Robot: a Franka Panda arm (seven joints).
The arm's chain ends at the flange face. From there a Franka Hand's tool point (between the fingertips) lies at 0.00 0.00 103.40 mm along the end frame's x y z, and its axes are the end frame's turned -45 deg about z.
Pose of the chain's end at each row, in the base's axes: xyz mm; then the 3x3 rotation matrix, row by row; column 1 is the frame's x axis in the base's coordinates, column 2 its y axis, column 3 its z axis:
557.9, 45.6, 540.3; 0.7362, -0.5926, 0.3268; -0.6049, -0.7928, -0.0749; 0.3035, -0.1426, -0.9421
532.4, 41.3, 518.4; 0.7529, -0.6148, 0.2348; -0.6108, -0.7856, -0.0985; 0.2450, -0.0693, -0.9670
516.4, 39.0, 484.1; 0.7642, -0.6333, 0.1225; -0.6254, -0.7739, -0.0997; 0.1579, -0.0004, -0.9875
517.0, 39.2, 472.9; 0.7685, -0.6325, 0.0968; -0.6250, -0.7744, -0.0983; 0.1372, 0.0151, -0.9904
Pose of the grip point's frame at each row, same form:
591.7, 37.9, 442.9; 0.9396, 0.1015, 0.3268; 0.1329, -0.9883, -0.0749; 0.3154, 0.1138, -0.9421
556.7, 31.1, 418.4; 0.9671, 0.0977, 0.2348; 0.1236, -0.9874, -0.0985; 0.2222, 0.1242, -0.9670
529.1, 28.7, 382.0; 0.9882, 0.0926, 0.1225; 0.1050, -0.9895, -0.0997; 0.1119, 0.1114, -0.9875
527.0, 29.0, 370.5; 0.9907, 0.0962, 0.0968; 0.1056, -0.9895, -0.0983; 0.0863, 0.1077, -0.9904

